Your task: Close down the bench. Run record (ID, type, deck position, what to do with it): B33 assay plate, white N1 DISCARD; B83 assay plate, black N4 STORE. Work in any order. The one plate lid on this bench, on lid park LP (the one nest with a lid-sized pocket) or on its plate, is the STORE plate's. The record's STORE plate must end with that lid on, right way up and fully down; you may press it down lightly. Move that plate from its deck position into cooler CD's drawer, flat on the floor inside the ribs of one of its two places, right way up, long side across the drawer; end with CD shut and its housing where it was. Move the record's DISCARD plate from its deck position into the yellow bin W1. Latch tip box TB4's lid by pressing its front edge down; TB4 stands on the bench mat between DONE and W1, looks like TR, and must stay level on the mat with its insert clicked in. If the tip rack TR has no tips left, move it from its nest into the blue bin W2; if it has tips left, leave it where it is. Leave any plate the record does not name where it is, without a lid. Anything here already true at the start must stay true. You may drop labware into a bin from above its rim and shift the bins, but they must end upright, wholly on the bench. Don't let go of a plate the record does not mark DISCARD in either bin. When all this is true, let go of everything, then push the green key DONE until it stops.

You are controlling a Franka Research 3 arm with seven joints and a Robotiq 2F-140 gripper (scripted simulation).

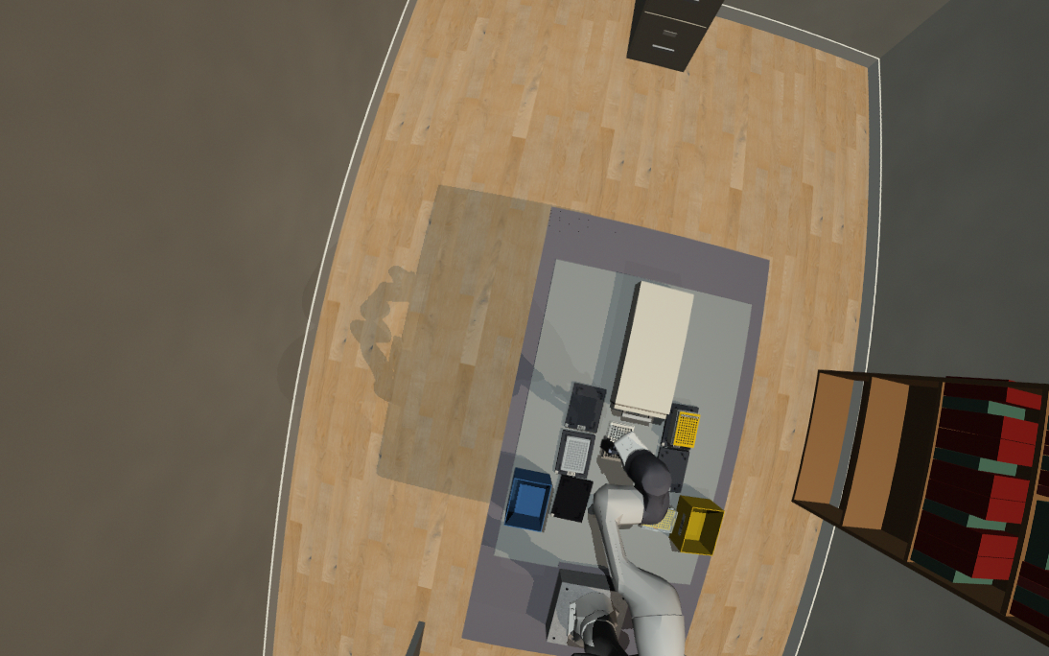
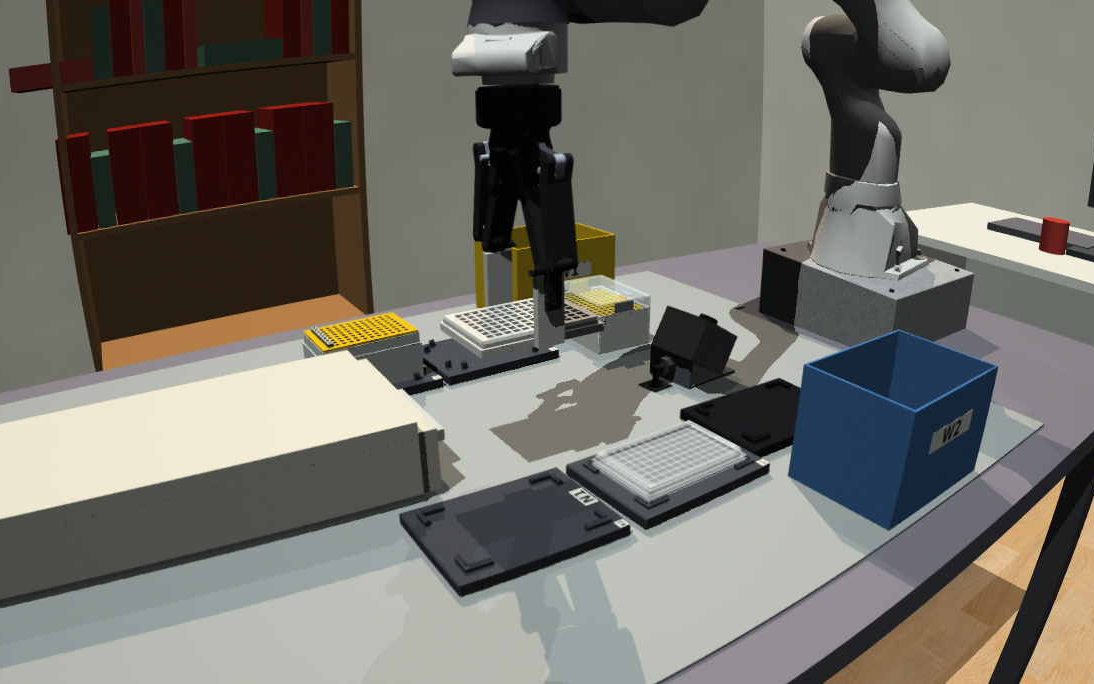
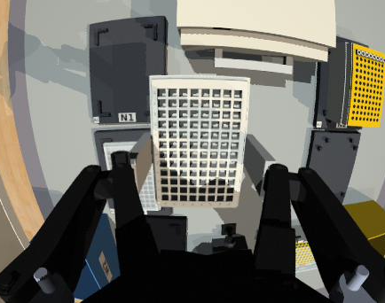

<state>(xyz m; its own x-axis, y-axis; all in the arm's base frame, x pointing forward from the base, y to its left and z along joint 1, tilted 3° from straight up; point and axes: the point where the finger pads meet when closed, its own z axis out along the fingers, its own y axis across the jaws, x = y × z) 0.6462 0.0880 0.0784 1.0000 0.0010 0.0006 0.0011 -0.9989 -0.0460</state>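
Now: the yellow bin W1 40 cm to the right of my hand, 27 cm behind it and 13 cm below it. Also, from my hand: white plate: 2 cm below; clear plate: 14 cm below, 10 cm to the left, 10 cm behind; nest N1: 16 cm below, 11 cm to the left, 8 cm ahead.
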